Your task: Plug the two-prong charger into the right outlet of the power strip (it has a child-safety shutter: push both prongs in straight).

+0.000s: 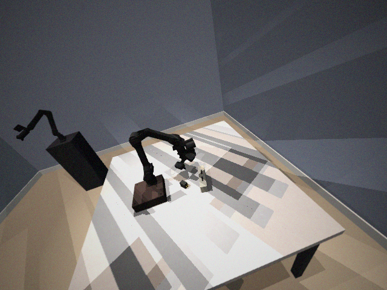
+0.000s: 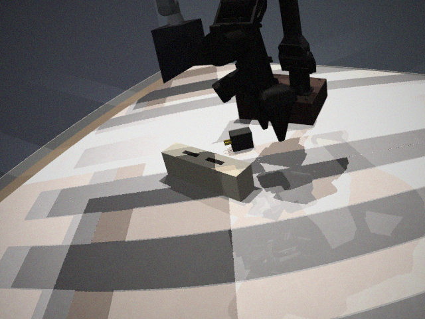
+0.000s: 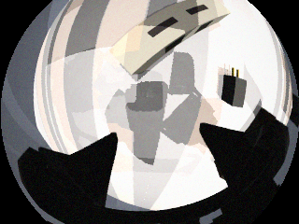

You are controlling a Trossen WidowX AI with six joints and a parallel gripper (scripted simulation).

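Right now the two-prong charger is 120 mm to the right of my gripper tip, 70 mm behind it and 60 mm below it.
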